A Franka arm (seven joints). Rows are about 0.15 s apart.
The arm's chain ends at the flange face. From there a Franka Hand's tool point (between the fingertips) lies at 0.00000 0.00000 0.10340 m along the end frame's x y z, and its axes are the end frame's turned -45 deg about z.
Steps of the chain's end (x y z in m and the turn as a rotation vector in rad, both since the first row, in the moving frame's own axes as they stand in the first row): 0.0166, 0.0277, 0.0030, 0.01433, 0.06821, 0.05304; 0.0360, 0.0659, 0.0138, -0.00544, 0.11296, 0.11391; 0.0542, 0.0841, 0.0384, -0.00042, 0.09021, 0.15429
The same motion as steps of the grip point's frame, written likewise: -0.0019, 0.0354, 0.0027, -0.03810, 0.05836, 0.05304; -0.0138, 0.0811, 0.0131, -0.08372, 0.07603, 0.11391; -0.0151, 0.1049, 0.0380, -0.06409, 0.06349, 0.15429
